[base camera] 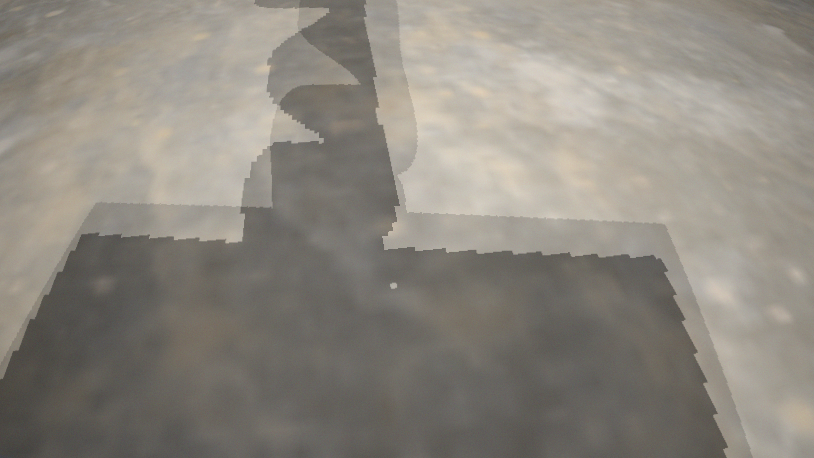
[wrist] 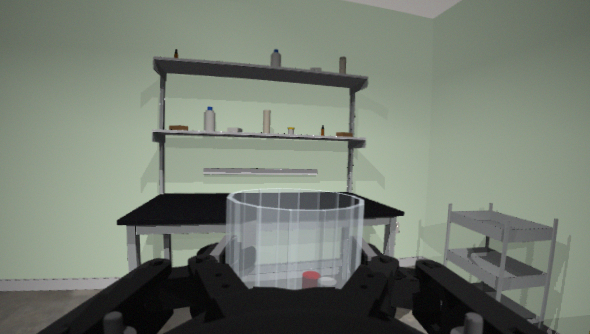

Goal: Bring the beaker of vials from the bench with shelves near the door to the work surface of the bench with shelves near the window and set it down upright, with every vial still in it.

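The clear glass beaker [wrist: 295, 235] stands upright between the fingers of my gripper [wrist: 292, 250] in the wrist view. The gripper is shut on it. Low inside the beaker show a red vial cap [wrist: 311, 279] and a whitish one [wrist: 327, 282]; the rest of the contents is hidden behind the gripper body. Beyond the beaker, some distance off, stands a bench with shelves [wrist: 170, 210]. It has a black work surface and two shelves above. The frames do not show whether this is the bench near the window. The gripper and beaker do not show in the base camera view.
Bottles, cylinders and small boxes stand on the bench's lower shelf [wrist: 250, 135] and upper shelf [wrist: 225, 70]. A grey three-tier cart [wrist: 502, 260] stands right of the bench, near the room corner. The base camera view shows the floor [base camera: 569, 142] with the robot's shadow.
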